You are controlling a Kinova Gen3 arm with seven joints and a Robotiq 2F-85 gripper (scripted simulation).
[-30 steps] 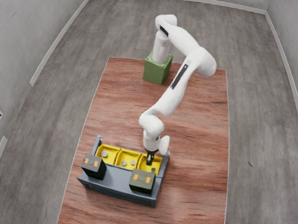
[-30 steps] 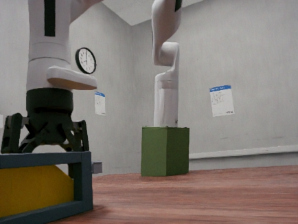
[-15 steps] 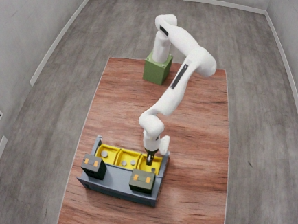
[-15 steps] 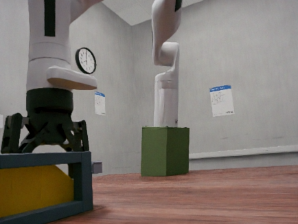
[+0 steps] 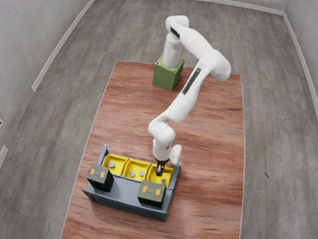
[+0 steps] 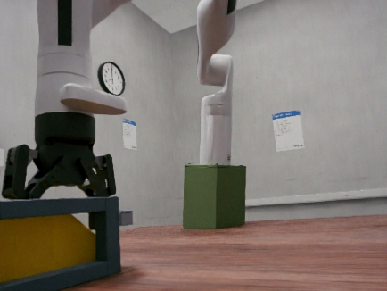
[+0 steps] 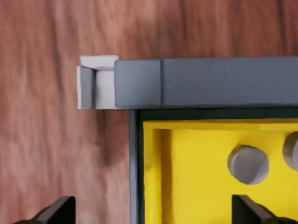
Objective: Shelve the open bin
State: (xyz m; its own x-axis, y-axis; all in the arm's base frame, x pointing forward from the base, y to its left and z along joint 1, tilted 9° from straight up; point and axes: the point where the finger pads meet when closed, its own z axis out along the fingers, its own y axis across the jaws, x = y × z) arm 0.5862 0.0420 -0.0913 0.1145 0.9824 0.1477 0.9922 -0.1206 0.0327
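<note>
My gripper is now 100 mm short of the grey disc part, 20 mm to the right of it and 30 mm above it. From my hand the other things lie so: grey shelf (100 mm ahead, 120 mm to the right, 20 mm above).
</note>
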